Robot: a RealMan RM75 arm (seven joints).
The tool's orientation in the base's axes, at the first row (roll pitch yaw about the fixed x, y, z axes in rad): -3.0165 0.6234 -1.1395
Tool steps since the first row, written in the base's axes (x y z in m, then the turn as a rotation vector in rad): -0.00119 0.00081 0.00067 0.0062 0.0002 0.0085; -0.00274 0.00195 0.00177 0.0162 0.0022 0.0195; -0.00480 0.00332 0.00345 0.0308 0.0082 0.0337; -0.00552 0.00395 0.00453 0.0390 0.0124 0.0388; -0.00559 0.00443 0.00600 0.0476 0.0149 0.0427
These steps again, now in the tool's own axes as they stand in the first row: -0.00139 0.00076 0.00008 -0.0030 -0.0067 -0.0075; -0.00340 0.00169 0.00005 -0.0075 -0.0178 -0.0165; -0.00609 0.00297 -0.00024 -0.0153 -0.0350 -0.0264; -0.00743 0.00331 -0.00065 -0.0186 -0.0446 -0.0291; -0.00867 0.00306 -0.00155 -0.0198 -0.0539 -0.0319
